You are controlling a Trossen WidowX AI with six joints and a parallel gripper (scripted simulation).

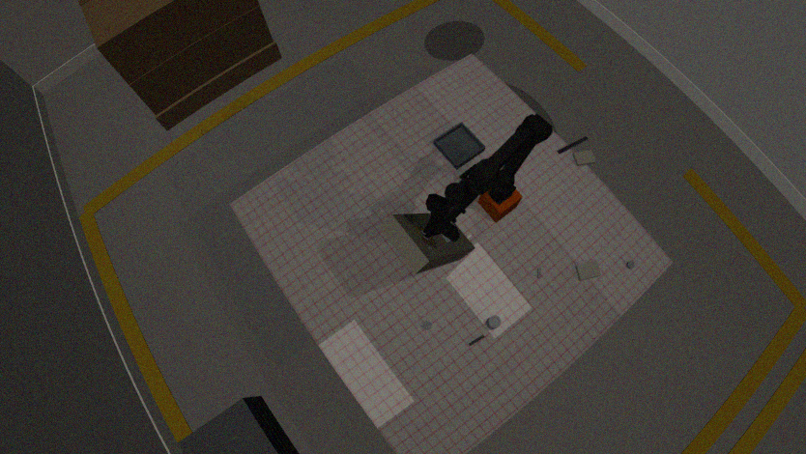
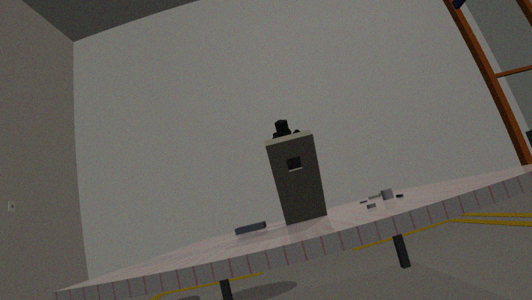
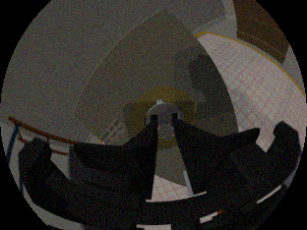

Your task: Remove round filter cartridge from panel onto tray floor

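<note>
Now: gripper tip 1 cm short of the round filter cartridge and 1 cm above it. The rest, counted from my gripper tip: dark bar (3 cm ahead, 36 cm to the left, 26 cm below); service panel (3 cm behind, 8 cm below); tray (41 cm behind, 28 cm to the right, 25 cm below).
</note>
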